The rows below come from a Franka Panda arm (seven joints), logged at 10 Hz.
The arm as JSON. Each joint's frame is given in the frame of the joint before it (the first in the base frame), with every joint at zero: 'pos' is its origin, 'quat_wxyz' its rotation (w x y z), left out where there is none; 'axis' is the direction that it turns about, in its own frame. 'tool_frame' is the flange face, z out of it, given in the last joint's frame.
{
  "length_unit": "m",
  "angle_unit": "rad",
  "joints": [
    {
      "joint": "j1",
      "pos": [
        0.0,
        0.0,
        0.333
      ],
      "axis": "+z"
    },
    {
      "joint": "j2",
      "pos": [
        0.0,
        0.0,
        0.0
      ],
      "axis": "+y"
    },
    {
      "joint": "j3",
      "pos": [
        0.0,
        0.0,
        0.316
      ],
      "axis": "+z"
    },
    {
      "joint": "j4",
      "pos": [
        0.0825,
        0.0,
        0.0
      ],
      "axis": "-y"
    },
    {
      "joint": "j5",
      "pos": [
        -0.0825,
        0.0,
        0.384
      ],
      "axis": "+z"
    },
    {
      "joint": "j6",
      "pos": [
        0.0,
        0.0,
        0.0
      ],
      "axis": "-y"
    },
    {
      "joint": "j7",
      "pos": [
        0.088,
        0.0,
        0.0
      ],
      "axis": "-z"
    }
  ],
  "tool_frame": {
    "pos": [
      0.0,
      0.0,
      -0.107
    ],
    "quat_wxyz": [
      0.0,
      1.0,
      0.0,
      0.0
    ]
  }
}
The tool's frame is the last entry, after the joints.
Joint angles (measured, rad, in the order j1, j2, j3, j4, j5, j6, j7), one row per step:
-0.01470 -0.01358 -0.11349 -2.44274 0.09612 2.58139 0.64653
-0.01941 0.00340 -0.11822 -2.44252 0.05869 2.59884 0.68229
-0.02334 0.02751 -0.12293 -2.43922 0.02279 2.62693 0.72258
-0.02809 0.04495 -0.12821 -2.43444 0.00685 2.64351 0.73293
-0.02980 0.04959 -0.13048 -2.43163 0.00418 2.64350 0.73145
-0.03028 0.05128 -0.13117 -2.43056 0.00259 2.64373 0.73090
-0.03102 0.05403 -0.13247 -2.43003 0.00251 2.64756 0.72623
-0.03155 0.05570 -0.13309 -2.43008 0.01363 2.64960 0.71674
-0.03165 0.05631 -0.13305 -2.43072 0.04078 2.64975 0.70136
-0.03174 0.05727 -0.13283 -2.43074 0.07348 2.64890 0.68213
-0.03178 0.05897 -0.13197 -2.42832 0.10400 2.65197 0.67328
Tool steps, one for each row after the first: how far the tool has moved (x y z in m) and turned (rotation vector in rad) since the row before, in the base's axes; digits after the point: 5 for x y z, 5 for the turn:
0.00088 -0.00434 -0.00643 -0.02143 0.00358 -0.01710
0.00262 -0.00414 -0.00763 -0.02101 -0.00370 -0.02130
0.00191 -0.00505 -0.00498 -0.01125 -0.00233 -0.00779
0.00050 -0.00205 -0.00117 -0.00227 0.00219 -0.00039
0.00024 -0.00060 -0.00038 -0.00124 0.00059 0.00064
0.00027 -0.00109 -0.00075 -0.00149 -0.00139 0.00266
-0.00004 -0.00089 -0.00064 0.00485 -0.00118 -0.00059
-0.00037 -0.00072 -0.00055 0.01391 -0.00145 -0.00641
-0.00029 -0.00078 -0.00060 0.01669 -0.00150 -0.00682
0.00091 -0.00060 0.00040 0.01581 -0.00695 -0.01479

